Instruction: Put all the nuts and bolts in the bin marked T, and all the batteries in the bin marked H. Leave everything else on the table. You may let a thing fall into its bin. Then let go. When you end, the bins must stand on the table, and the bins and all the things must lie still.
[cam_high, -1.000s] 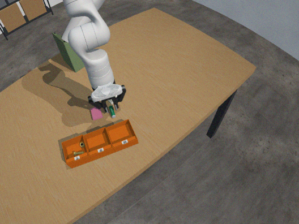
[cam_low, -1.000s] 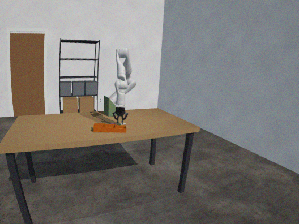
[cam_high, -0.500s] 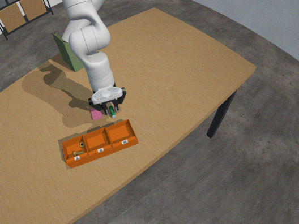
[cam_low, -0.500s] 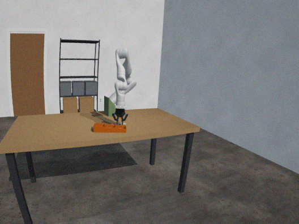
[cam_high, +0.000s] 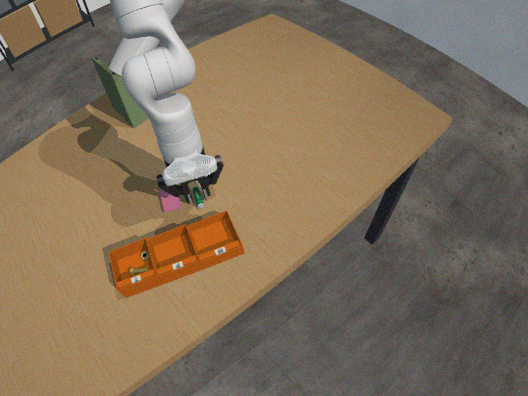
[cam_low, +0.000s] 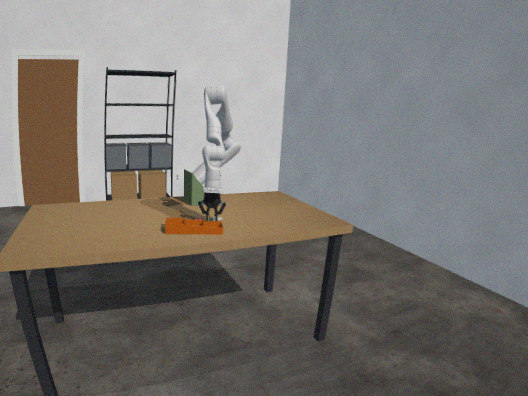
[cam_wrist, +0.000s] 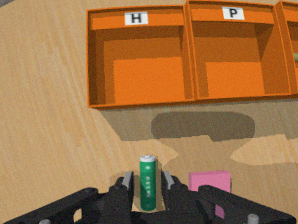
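The green battery is 10 mm below my hand. Also, from my hand: pink eraser 40 mm behind, 50 mm to the right, 20 mm below; then orange bin unit 90 mm ahead, 110 mm to the right; then white domino 50 mm behind, 40 mm to the left, 20 mm below.
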